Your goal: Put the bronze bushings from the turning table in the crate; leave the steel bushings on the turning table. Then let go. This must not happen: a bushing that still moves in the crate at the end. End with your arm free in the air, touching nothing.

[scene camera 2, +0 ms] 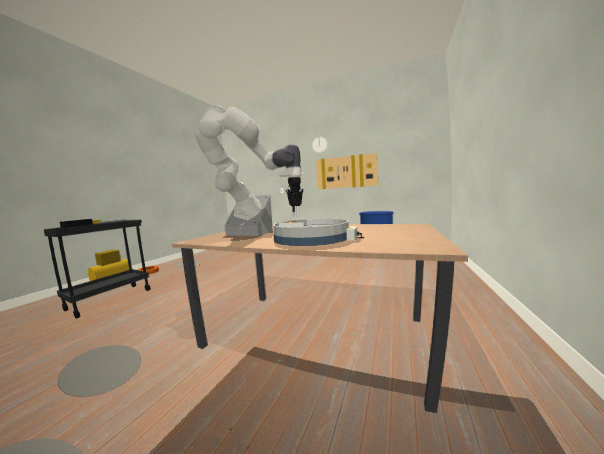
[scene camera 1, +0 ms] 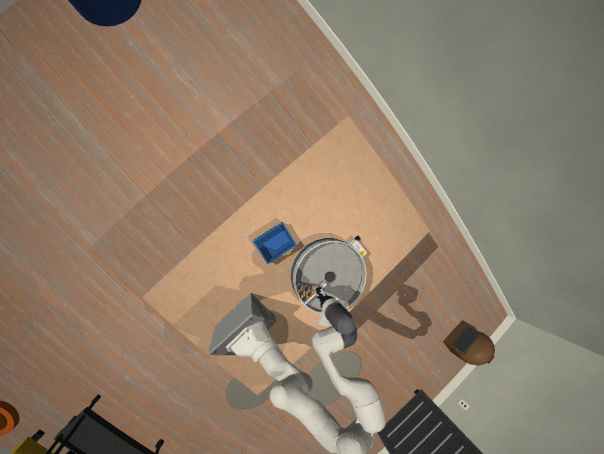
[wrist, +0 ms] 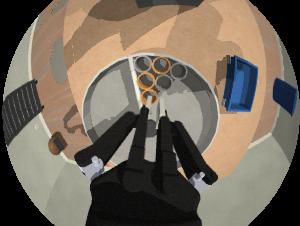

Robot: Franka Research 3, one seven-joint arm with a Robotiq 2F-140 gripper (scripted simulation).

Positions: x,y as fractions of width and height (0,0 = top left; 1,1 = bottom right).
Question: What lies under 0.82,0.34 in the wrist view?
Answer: A blue crate.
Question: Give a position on a blue crate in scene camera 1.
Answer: At 0.45,0.54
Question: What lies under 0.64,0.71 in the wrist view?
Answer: My gripper.
